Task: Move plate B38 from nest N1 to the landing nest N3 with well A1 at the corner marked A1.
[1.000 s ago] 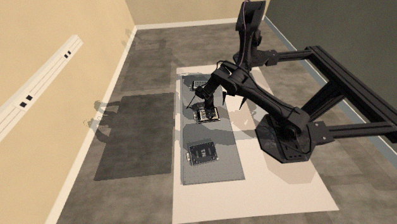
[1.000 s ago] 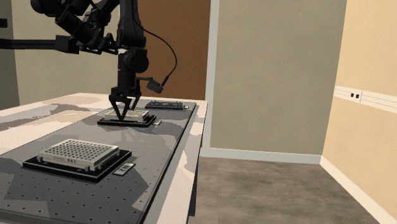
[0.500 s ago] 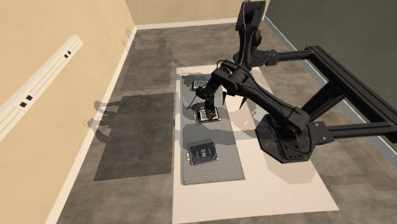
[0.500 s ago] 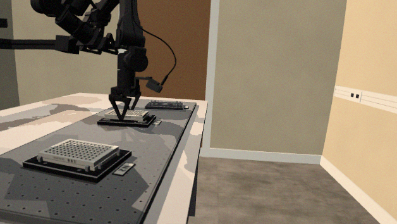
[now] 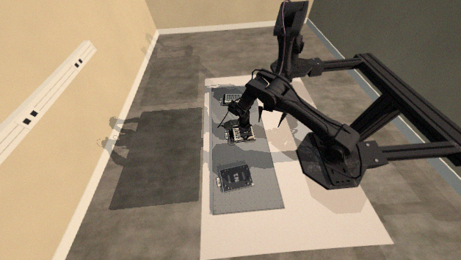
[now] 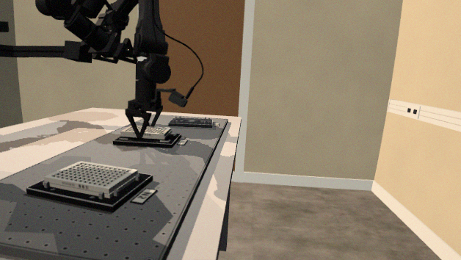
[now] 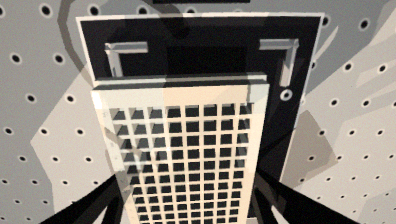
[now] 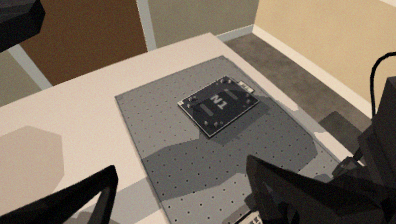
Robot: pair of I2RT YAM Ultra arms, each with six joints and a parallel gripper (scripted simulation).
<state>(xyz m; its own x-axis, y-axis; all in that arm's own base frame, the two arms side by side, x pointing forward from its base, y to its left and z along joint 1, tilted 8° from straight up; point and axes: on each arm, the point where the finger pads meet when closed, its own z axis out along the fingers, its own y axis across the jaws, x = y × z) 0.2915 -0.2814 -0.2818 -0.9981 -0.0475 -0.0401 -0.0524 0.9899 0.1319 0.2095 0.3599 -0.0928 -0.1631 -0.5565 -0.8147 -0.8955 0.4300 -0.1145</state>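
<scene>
My left gripper is now 3 cm to the left of the grey perforated deck, 2 cm short of it and 2 cm above it. Round my left hand: plate: 32 cm to the right, 6 cm ahead, 1 cm below.
</scene>
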